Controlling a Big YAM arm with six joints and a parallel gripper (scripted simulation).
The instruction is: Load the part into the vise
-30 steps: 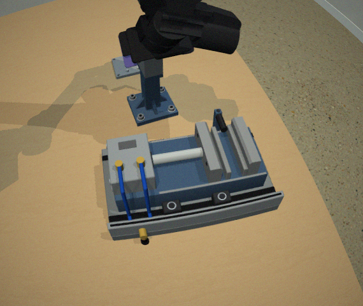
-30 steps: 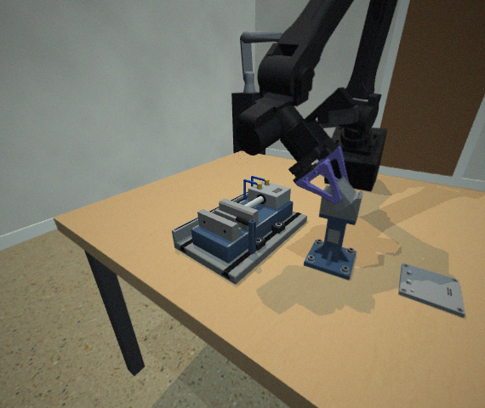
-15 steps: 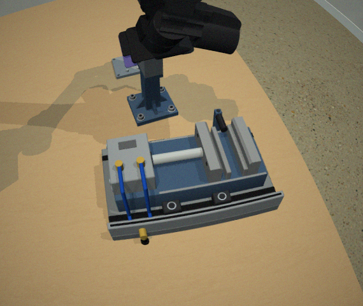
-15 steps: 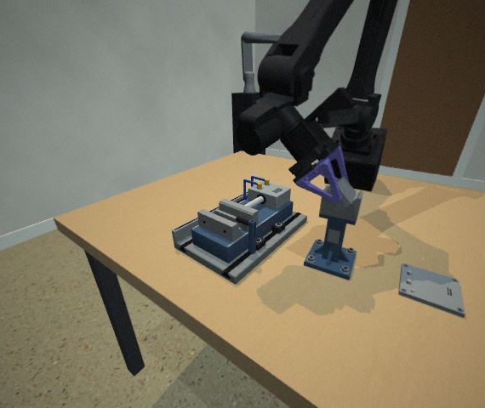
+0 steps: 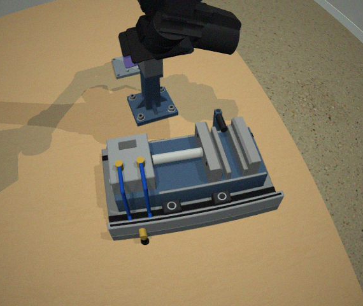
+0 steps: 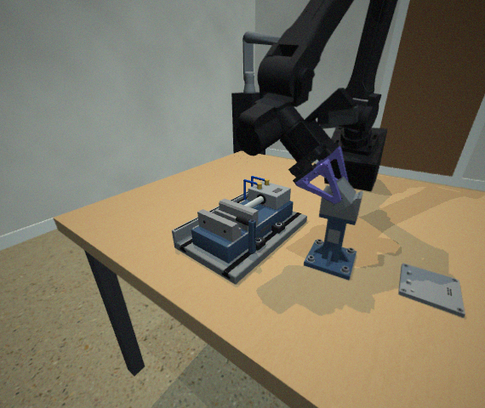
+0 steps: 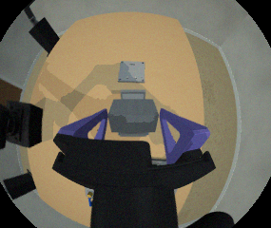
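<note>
Now: hand 1 cm above the grey part. Round my hand: cylinder rod (1 cm ahead, 20 cm to the right, 8 cm below); then v-block stand (10 cm below); then black work stop (10 cm ahead, 15 cm to the right, 7 cm below).
</note>
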